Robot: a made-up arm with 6 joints. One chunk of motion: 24 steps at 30 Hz.
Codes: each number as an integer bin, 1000 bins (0 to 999) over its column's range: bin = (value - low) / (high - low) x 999, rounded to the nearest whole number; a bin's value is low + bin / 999 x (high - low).
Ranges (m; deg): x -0.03..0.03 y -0.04..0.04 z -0.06..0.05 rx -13..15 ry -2..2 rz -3..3
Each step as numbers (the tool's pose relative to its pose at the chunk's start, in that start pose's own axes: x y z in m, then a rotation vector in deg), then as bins.
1 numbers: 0.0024 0.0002 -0.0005 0.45 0.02 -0.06
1 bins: 539 502 540 480 504 490
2 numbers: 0.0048 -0.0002 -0.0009 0.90 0.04 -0.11
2 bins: 579 497 537 496 509 481
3 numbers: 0.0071 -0.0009 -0.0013 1.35 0.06 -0.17
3 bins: 618 488 533 512 514 471
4 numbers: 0.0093 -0.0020 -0.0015 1.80 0.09 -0.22
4 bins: 654 475 531 528 522 463
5 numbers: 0.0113 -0.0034 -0.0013 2.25 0.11 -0.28
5 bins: 688 457 533 544 527 453
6 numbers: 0.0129 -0.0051 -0.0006 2.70 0.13 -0.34
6 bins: 714 436 539 560 532 443
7 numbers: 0.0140 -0.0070 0.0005 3.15 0.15 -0.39
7 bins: 733 412 549 576 537 435
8 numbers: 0.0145 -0.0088 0.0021 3.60 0.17 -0.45
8 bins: 741 390 564 592 542 425
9 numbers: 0.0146 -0.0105 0.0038 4.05 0.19 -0.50
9 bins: 743 368 579 608 547 416
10 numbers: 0.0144 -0.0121 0.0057 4.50 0.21 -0.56
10 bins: 739 348 597 624 552 406
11 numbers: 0.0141 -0.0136 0.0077 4.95 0.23 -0.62
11 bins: 734 330 615 640 557 396
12 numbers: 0.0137 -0.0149 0.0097 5.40 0.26 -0.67
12 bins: 728 313 633 656 564 388
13 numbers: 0.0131 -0.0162 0.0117 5.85 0.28 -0.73
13 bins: 718 297 651 673 569 378
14 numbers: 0.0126 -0.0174 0.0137 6.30 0.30 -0.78
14 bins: 709 282 669 689 574 370
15 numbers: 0.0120 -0.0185 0.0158 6.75 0.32 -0.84
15 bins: 699 268 688 705 579 360
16 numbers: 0.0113 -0.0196 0.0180 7.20 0.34 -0.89
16 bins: 688 255 708 721 584 351
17 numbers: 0.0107 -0.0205 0.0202 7.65 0.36 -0.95
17 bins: 678 244 728 737 589 341
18 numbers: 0.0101 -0.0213 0.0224 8.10 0.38 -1.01
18 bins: 668 234 748 753 594 331
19 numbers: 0.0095 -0.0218 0.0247 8.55 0.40 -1.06
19 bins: 658 227 769 769 599 323
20 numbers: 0.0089 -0.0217 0.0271 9.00 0.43 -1.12
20 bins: 648 229 791 785 607 313
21 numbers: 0.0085 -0.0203 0.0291 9.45 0.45 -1.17
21 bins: 641 246 809 801 612 305
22 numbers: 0.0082 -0.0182 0.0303 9.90 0.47 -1.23
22 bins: 636 272 820 817 617 295
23 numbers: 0.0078 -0.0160 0.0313 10.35 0.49 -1.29
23 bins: 629 300 829 833 622 285
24 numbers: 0.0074 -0.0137 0.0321 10.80 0.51 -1.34
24 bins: 623 328 836 849 627 276
